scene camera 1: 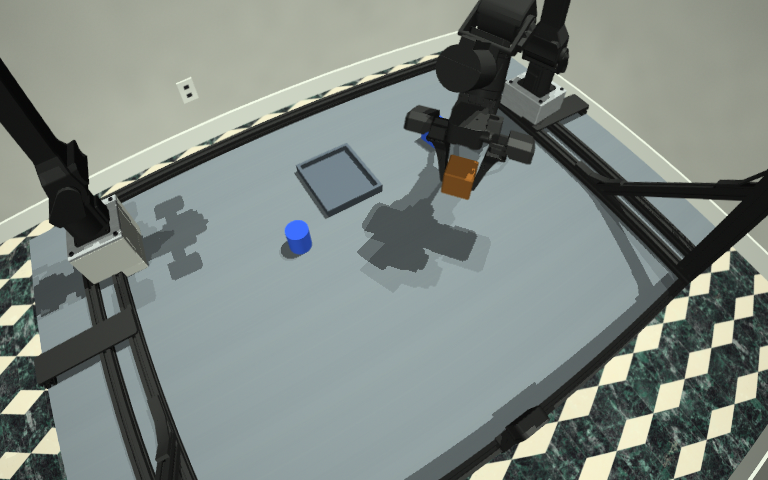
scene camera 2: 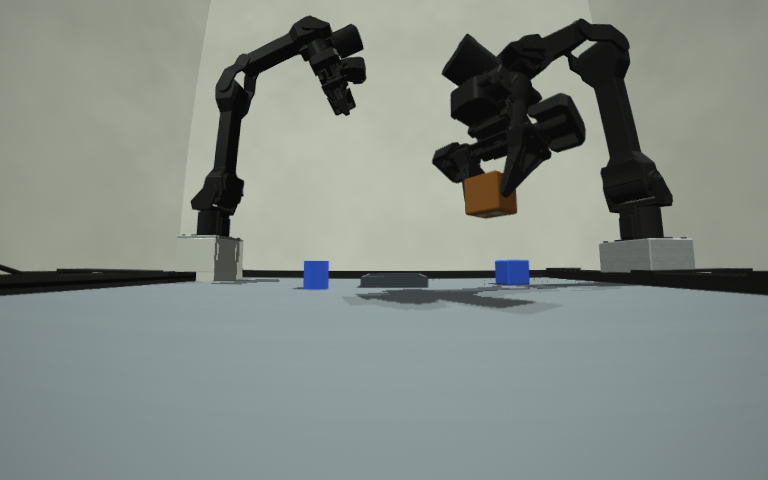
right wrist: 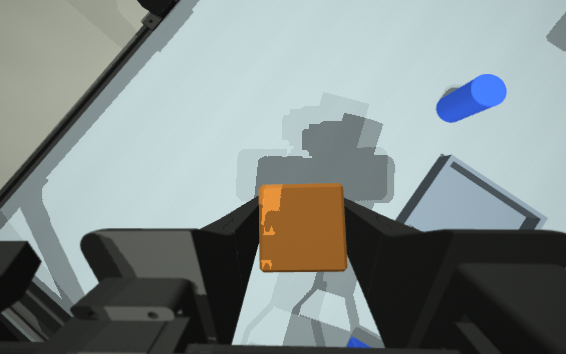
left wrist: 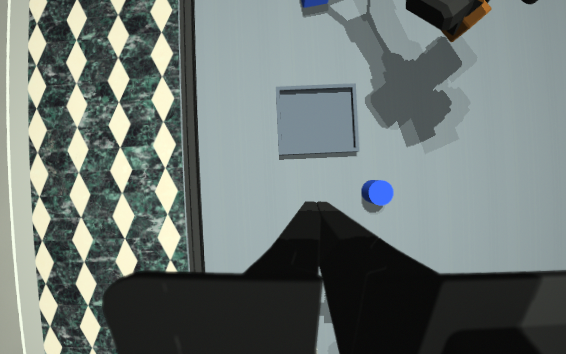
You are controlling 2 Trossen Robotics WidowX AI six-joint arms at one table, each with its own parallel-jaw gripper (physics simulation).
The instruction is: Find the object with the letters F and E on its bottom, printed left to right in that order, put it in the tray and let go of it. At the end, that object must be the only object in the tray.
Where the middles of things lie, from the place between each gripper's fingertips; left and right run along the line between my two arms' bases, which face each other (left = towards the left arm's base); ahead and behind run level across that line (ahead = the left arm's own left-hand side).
My left hand is 40 mm past the dark grey tray (scene camera 1: 338, 178), 110 mm to the left of it and 370 mm above it.
Now: the dark grey tray 18 cm ahead of my right hand, 13 cm to the left of it and 10 cm below it.
